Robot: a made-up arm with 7 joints.
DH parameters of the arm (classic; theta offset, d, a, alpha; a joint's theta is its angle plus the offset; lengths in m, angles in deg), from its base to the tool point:
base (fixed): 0 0.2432 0.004 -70
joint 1: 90 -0.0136 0.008 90
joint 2: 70 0.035 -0.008 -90
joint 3: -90 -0.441 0.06 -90
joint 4: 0 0.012 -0.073 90
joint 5: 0 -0.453 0.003 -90
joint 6: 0 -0.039 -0.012 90
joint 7: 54.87 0 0.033 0
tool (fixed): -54.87 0.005 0 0
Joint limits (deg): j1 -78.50..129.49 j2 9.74..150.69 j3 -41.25..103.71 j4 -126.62..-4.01 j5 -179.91..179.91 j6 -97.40..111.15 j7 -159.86..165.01
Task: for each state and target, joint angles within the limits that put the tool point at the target. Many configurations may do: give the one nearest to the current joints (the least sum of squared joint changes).
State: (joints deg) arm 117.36 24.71 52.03 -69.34 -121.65 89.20 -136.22
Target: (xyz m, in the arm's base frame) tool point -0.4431 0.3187 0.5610
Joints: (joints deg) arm 129.49 9.74 72.49 -115.07 -130.59 85.47 -150.46
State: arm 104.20 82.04 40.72 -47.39 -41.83 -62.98 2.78
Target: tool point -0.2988 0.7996 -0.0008
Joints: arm 62.91 66.69 21.94 -41.44 -41.90 -65.34 15.38
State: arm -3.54 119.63 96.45 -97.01 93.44 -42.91 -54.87
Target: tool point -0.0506 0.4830 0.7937
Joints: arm -3.07 101.40 94.99 -74.24 94.35 -42.47 -53.03
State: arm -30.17 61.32 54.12 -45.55 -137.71 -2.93 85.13
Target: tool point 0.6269 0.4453 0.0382
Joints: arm -27.68 25.13 35.98 -74.34 -141.46 2.91 83.75
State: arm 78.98 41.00 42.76 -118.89 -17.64 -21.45 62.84
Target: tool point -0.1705 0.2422 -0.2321
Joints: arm 81.76 19.20 9.92 -126.62 -14.21 -14.94 35.66
